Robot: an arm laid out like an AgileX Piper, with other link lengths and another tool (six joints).
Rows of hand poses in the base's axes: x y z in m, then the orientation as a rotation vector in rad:
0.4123, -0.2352, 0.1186, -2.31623, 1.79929, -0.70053
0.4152, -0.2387, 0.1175, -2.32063, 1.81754, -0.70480
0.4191, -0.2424, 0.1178, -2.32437, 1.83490, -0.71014
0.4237, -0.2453, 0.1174, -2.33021, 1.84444, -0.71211
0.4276, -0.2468, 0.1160, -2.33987, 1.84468, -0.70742
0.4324, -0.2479, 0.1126, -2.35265, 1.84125, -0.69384
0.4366, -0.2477, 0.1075, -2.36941, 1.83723, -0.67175
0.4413, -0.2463, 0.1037, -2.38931, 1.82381, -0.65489
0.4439, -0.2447, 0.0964, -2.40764, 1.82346, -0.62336
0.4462, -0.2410, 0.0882, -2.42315, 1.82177, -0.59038
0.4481, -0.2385, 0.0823, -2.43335, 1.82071, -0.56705
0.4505, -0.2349, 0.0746, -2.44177, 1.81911, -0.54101
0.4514, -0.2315, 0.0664, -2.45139, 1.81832, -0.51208
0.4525, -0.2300, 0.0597, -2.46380, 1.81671, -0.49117
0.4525, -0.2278, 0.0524, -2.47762, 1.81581, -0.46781
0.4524, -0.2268, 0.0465, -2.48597, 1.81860, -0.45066
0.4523, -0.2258, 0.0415, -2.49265, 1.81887, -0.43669
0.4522, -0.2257, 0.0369, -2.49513, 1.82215, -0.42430
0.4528, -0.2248, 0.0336, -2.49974, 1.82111, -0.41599
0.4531, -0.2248, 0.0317, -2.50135, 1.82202, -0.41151
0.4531, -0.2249, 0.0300, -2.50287, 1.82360, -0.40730
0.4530, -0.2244, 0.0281, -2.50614, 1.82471, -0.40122
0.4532, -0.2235, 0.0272, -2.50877, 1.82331, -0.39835
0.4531, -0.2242, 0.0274, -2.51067, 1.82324, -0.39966
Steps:
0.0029, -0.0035, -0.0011, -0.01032, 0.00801, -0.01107
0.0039, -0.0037, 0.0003, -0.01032, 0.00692, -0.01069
0.0046, -0.0029, -0.0004, -0.00739, 0.00643, -0.00493
0.0039, -0.0015, -0.0014, -0.00315, 0.00758, 0.00236
0.0048, -0.0011, -0.0034, 0.00104, 0.01130, 0.00603
0.0042, 0.0002, -0.0051, 0.00346, 0.01664, 0.00785
0.0047, 0.0014, -0.0038, 0.00135, 0.01317, 0.01402
0.0026, 0.0016, -0.0073, 0.00596, 0.02275, 0.00632
0.0023, 0.0037, -0.0082, 0.00854, 0.02136, 0.00648
0.0019, 0.0025, -0.0059, 0.00626, 0.01483, 0.00426
0.0024, 0.0036, -0.0077, 0.00879, 0.01482, 0.00425
0.0009, 0.0034, -0.0082, 0.00902, 0.01711, 0.00413
0.0011, 0.0015, -0.0067, 0.00326, 0.01517, 0.00494
0.0000, 0.0022, -0.0073, 0.00315, 0.01731, 0.00491
-0.0001, 0.0010, -0.0059, 0.00207, 0.01295, 0.00104
-0.0001, 0.0010, -0.0050, 0.00243, 0.00981, 0.00199
-0.0001, 0.0001, -0.0046, 0.00318, 0.00787, -0.00096
0.0006, 0.0009, -0.0033, 0.00143, 0.00579, 0.00206
0.0003, 0.0000, -0.0019, 0.00077, 0.00315, 0.00000
0.0000, -0.0001, -0.0017, 0.00043, 0.00322, -0.00042
-0.0001, 0.0005, -0.0019, 0.00037, 0.00484, 0.00037
0.0002, 0.0009, -0.0009, 0.00021, 0.00222, 0.00160
-0.0001, -0.0007, 0.0002, -0.00182, 0.00044, 0.00053

